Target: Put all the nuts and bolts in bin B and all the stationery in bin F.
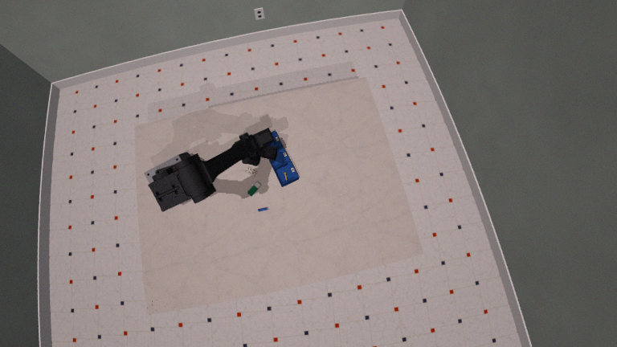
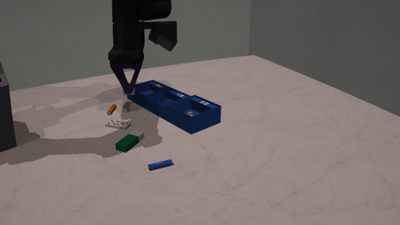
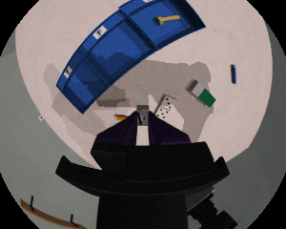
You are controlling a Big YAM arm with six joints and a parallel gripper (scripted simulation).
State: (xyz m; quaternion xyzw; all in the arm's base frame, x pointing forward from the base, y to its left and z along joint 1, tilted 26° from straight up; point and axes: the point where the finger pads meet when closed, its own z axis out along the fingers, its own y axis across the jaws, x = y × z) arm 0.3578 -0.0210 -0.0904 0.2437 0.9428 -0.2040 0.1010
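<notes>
Now: the grey metal piece right at my hand. Also, from my hand: white domino 40 mm behind, 30 mm to the right, 60 mm below; then orange cylinder 30 mm behind, 60 mm to the left, 60 mm below; then blue three-part bin 100 mm ahead, 10 mm to the right, 50 mm below.
</notes>
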